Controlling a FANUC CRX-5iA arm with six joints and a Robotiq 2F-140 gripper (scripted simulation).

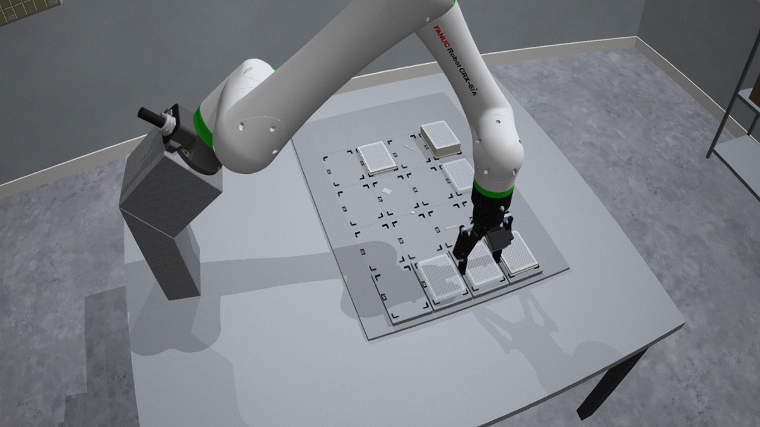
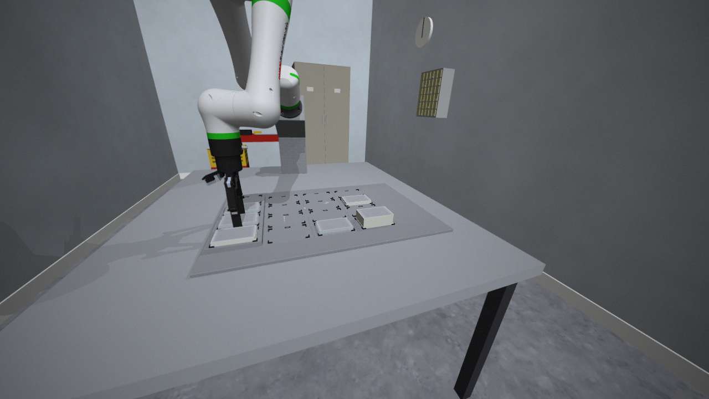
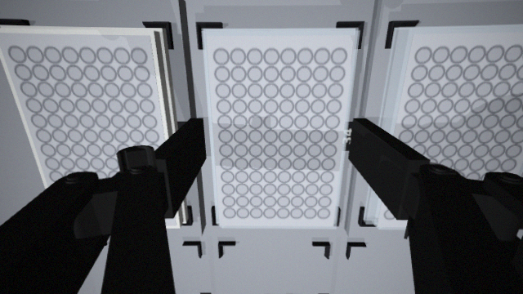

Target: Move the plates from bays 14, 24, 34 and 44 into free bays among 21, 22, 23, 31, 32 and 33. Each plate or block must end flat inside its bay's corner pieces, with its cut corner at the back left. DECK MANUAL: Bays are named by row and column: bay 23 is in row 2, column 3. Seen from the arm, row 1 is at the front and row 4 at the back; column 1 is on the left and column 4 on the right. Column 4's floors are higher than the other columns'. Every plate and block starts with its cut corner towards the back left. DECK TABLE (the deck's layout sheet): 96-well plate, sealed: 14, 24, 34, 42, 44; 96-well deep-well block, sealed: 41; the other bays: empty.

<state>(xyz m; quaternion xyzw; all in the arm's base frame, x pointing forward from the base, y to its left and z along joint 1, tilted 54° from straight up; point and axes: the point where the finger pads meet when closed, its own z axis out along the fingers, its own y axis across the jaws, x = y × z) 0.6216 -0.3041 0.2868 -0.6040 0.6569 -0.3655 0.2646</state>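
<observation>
Right now my hand is 40 mm past the bay label 34, 30 mm above it and 10 mm to the right of it. From my hand the other things lie so: small white disc (260 mm to the left, 40 mm below, 30 mm behind); thin white rod (150 mm to the left, 40 mm below, 30 mm ahead); small white square (370 mm to the left, 50 mm behind, 40 mm below).
</observation>
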